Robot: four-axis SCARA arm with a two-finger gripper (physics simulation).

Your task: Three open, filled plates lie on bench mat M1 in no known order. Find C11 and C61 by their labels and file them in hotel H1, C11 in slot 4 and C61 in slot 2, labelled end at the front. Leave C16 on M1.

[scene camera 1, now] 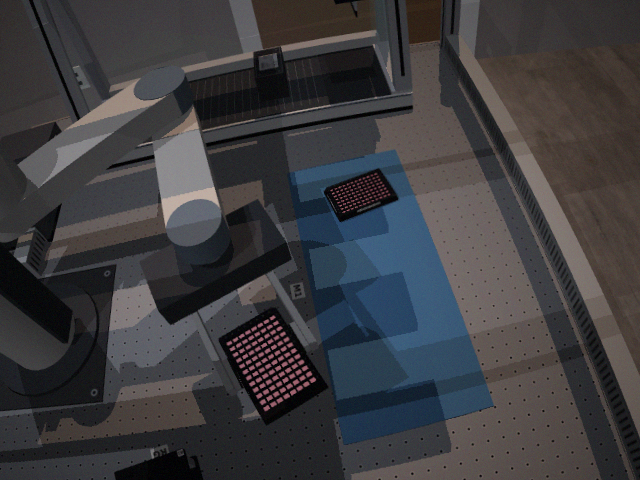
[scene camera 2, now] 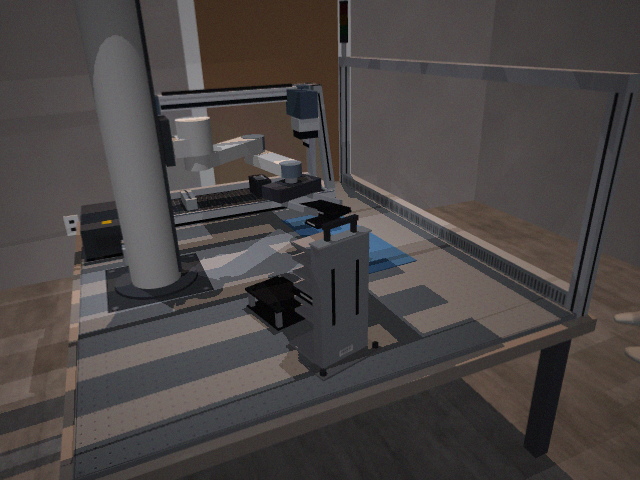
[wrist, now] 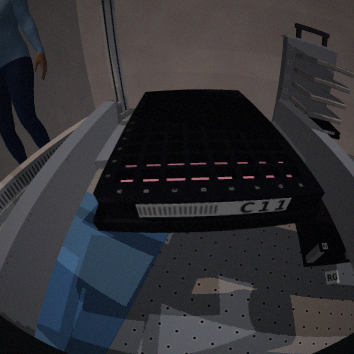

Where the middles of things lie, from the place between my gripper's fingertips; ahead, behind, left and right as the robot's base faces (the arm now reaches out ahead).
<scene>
Now: hand 160 mm short of the blue mat M1 (scene camera 1: 399,356), 240 mm to the right of it and 220 mm above it.
</scene>
